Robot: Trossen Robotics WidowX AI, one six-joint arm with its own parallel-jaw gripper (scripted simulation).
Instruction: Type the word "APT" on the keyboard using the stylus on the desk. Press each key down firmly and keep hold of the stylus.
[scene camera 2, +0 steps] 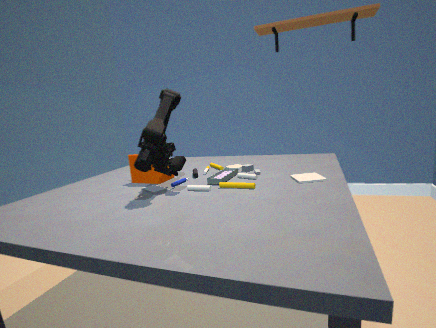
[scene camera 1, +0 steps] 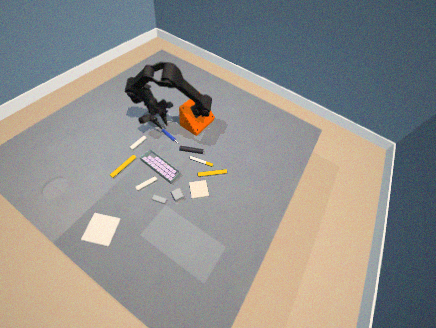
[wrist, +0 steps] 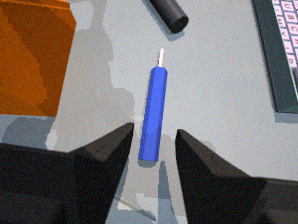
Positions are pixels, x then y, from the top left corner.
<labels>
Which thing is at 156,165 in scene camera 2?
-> My gripper.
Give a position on a white square pad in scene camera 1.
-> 101,229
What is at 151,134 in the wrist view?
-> A blue stylus.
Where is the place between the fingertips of my gripper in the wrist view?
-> At 155,131
</labels>
